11 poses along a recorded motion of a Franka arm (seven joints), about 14 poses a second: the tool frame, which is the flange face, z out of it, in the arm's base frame.
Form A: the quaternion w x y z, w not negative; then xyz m.
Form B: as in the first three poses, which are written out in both.
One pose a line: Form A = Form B
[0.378 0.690 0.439 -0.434 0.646 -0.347 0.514] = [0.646 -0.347 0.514 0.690 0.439 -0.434 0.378]
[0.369 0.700 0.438 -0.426 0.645 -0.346 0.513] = [0.645 -0.346 0.513 0.700 0.438 -0.426 0.369]
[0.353 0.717 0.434 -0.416 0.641 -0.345 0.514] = [0.641 -0.345 0.514 0.717 0.434 -0.416 0.353]
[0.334 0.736 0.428 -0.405 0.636 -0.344 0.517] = [0.636 -0.344 0.517 0.736 0.428 -0.405 0.334]
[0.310 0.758 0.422 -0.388 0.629 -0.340 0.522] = [0.629 -0.340 0.522 0.758 0.422 -0.388 0.310]
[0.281 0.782 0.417 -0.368 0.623 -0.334 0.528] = [0.623 -0.334 0.528 0.782 0.417 -0.368 0.281]
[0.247 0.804 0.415 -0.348 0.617 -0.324 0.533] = [0.617 -0.324 0.533 0.804 0.415 -0.348 0.247]
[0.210 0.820 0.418 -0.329 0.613 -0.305 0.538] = [0.613 -0.305 0.538 0.820 0.418 -0.329 0.210]
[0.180 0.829 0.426 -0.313 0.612 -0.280 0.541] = [0.612 -0.280 0.541 0.829 0.426 -0.313 0.180]
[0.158 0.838 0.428 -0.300 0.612 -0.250 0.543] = [0.612 -0.250 0.543 0.838 0.428 -0.300 0.158]
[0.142 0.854 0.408 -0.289 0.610 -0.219 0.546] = [0.610 -0.219 0.546 0.854 0.408 -0.289 0.142]
